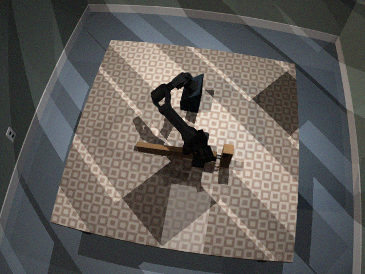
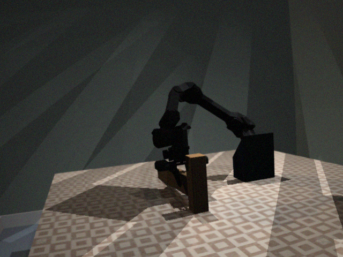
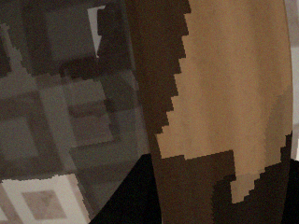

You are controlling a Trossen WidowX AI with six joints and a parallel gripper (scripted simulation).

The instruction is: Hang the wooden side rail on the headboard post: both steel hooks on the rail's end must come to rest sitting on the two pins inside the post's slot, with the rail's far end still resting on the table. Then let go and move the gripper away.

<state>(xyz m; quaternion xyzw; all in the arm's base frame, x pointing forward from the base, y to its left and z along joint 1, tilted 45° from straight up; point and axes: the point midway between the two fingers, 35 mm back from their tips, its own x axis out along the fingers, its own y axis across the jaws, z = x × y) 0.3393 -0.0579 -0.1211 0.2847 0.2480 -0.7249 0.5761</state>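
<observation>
The headboard post lies 13 cm to the left of my gripper tip, 4 cm above it and 2 cm ahead of it.
</observation>
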